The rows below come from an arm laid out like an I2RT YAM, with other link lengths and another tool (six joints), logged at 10 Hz.
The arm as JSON. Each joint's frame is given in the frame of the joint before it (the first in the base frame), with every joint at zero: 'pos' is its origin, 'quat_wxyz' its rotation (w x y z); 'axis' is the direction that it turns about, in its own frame. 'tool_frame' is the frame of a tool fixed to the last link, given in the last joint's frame.
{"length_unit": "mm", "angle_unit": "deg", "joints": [
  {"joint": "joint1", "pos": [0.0, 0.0, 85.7], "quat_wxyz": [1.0, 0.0, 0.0, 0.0], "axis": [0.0, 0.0, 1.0]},
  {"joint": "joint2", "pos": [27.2, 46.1, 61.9], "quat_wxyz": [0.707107, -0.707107, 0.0, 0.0], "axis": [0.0, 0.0, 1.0]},
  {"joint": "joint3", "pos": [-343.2, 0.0, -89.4], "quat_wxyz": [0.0, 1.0, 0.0, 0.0], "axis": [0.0, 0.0, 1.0]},
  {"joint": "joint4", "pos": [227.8, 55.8, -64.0], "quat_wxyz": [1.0, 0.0, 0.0, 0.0], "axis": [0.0, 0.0, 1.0]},
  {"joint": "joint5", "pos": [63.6, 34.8, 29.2], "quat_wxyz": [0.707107, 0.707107, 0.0, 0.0], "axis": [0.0, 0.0, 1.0]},
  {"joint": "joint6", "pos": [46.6, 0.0, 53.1], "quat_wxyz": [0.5, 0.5, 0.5, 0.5], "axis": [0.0, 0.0, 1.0]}
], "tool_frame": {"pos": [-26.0, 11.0, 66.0], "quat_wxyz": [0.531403, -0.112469, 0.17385, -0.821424]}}
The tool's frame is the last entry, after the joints.
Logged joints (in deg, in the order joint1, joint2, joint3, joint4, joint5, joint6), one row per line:
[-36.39, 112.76, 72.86, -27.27, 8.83, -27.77]
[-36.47, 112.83, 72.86, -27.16, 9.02, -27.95]
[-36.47, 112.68, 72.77, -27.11, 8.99, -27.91]
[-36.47, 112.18, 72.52, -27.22, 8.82, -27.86]
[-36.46, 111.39, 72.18, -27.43, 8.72, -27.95]
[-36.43, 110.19, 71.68, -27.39, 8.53, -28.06]
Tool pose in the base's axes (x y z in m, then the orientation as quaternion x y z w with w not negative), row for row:
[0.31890, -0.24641, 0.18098, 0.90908, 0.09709, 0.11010, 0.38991]
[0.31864, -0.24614, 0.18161, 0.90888, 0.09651, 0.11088, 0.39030]
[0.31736, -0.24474, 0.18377, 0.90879, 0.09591, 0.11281, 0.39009]
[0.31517, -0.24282, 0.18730, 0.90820, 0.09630, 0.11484, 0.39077]
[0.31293, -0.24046, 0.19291, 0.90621, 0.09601, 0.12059, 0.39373]
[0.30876, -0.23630, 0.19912, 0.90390, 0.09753, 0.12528, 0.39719]
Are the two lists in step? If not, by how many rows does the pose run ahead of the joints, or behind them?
The pose runs 1 row ahead of the joints: the pose in row i belongs to the joints in row i + 1.
